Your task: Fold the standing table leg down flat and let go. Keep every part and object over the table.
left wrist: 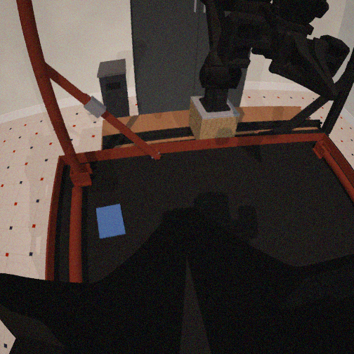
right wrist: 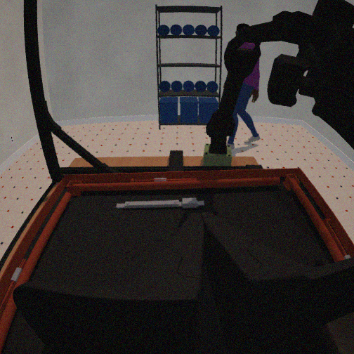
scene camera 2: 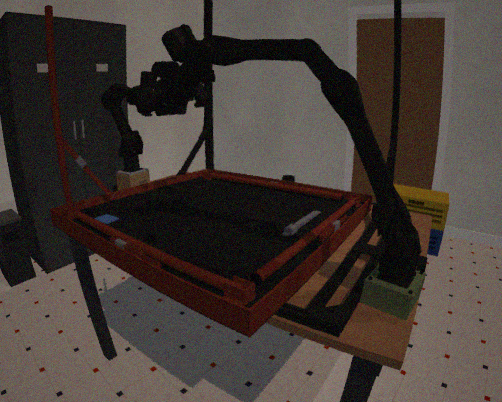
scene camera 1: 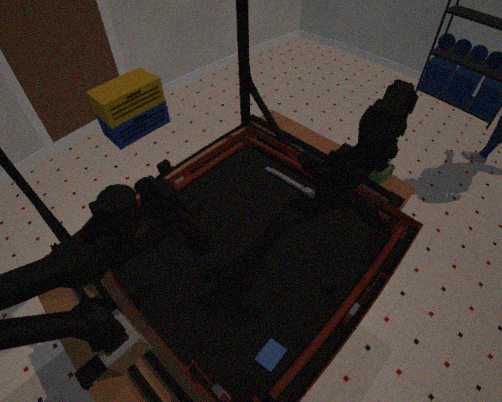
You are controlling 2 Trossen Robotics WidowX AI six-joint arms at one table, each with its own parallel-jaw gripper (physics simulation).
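Frame: origin at the left arm's base, x ahead, y left, z up, level; metres.
Where they show: left gripper, fingertip midpoint: (scene camera 2: 157, 114) (scene camera 1: 306, 219); right gripper, fingertip midpoint: (scene camera 2: 183, 110) (scene camera 1: 207, 196); left arm's base at its link origin: (scene camera 2: 396, 276) (scene camera 1: 378, 164); right arm's base at its link origin: (scene camera 2: 132, 170) (scene camera 1: 111, 337).
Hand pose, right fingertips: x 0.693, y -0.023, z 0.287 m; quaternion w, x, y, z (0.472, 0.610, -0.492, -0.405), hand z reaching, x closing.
Observation:
Each offset is from my right fingertips to the top centre of the thing. "spot": to the spot under its first point.
The standing red table leg @[spot: 0.137 m ahead, 0.361 m left, 0.064 m up] (scene camera 2: 55, 100) (left wrist: 45, 105) rises upright from one corner of the overturned table's red frame @[spot: 0.548 m back, 0.273 m left, 0.293 m down] (scene camera 1: 411, 227) (scene camera 2: 200, 310) (left wrist: 215, 144) (right wrist: 120, 177). A slanting red brace @[spot: 0.189 m ahead, 0.242 m left, 0.193 m down] (scene camera 2: 95, 176) (left wrist: 125, 131) with a grey clip @[spot: 0.174 m ahead, 0.289 m left, 0.132 m down] (scene camera 2: 81, 161) (left wrist: 95, 106) joins the leg to the frame. The upright leg does not show in the right wrist view. My right gripper (right wrist: 199, 221) is shut and empty above the dark panel, apart from the leg. My left gripper (left wrist: 183, 217) is shut and empty above the panel.
Other red legs (scene camera 1: 345, 310) (scene camera 2: 295, 252) lie flat inside the frame. A blue square @[spot: 0.044 m ahead, 0.276 m left, 0.292 m down] (scene camera 1: 271, 355) (scene camera 2: 107, 219) (left wrist: 110, 221) and a grey rod @[0.372 m back, 0.121 m right, 0.288 m down] (scene camera 1: 290, 181) (scene camera 2: 301, 223) (right wrist: 152, 204) lie on the panel. Black posts (scene camera 1: 243, 60) (scene camera 2: 208, 90) (right wrist: 35, 90) stand around. Both arms cross above the table.

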